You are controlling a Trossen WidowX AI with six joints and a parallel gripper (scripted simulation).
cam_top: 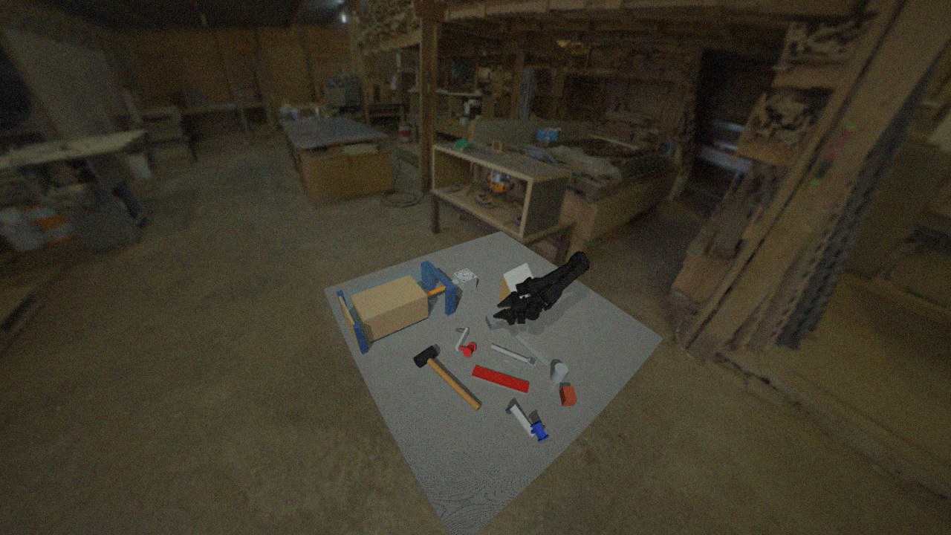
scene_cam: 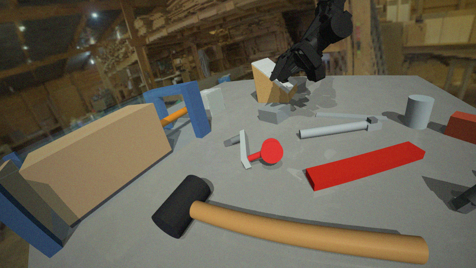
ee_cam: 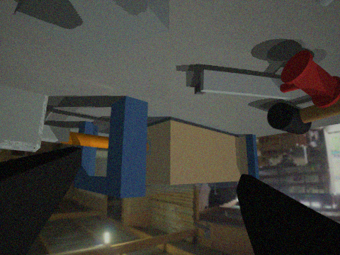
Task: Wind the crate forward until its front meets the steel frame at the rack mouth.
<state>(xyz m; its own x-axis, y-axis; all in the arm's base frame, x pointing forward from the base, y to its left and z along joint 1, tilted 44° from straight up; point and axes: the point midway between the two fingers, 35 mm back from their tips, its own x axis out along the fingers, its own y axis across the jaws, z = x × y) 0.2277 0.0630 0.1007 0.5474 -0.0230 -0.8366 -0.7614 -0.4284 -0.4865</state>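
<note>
Now: the winch handle with red knob 160 mm ahead of my gripper tip and 110 mm below it. From my gripper tip the other things lie so: grey block (110 mm below, 30 mm to the right, 30 mm behind); then flat grey strip (190 mm to the left, 120 mm below, 90 mm behind); then red bar (240 mm to the left, 130 mm ahead, 120 mm below).
</note>
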